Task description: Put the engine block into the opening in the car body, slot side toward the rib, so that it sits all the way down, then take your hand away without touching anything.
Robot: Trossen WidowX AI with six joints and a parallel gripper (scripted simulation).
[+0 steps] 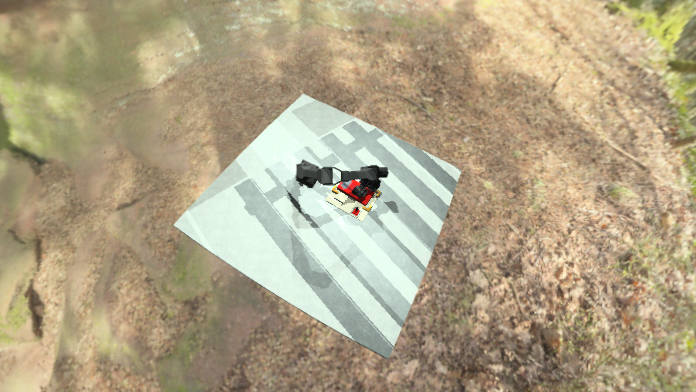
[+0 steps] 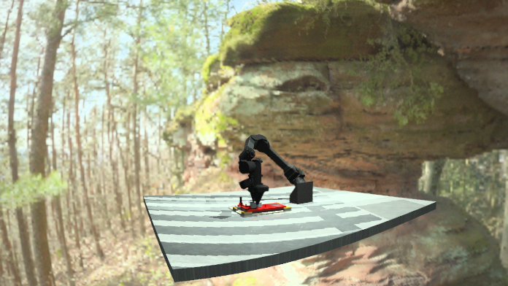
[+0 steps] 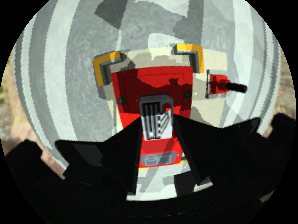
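Now: gripper tip 1 cm above the grey engine block.
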